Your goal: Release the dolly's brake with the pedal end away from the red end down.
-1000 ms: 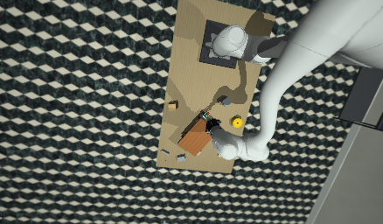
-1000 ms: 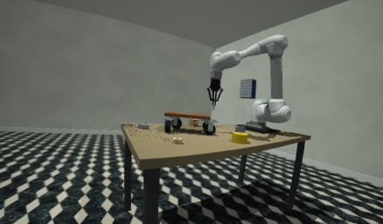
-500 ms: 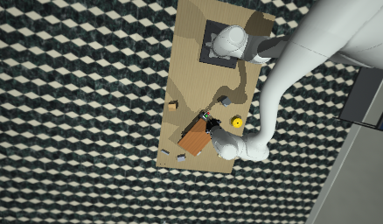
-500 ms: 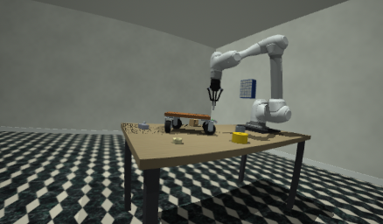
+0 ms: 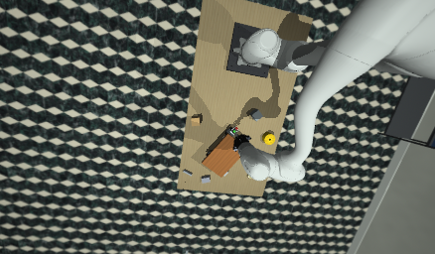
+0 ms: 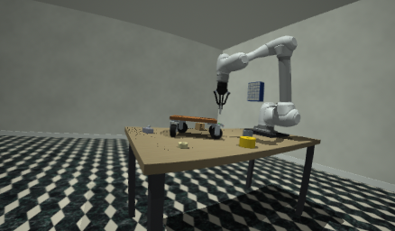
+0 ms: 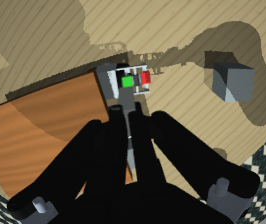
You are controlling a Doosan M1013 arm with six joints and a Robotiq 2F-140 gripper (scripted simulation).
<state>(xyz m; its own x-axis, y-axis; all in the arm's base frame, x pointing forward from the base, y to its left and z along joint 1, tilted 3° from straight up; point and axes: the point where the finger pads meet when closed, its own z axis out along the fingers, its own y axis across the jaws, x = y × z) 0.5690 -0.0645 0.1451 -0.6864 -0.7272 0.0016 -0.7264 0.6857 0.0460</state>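
Right now my hand is 110 mm above the brake pedal, 10 mm to the right of it and 10 mm past it. From my hand the other things lie so: small wooden block (290 mm to the right, 160 mm below, 40 mm behind); then yellow cylinder (310 mm to the left, 170 mm below, 60 mm ahead); then grey cube (170 mm to the left, 160 mm below, 130 mm behind).
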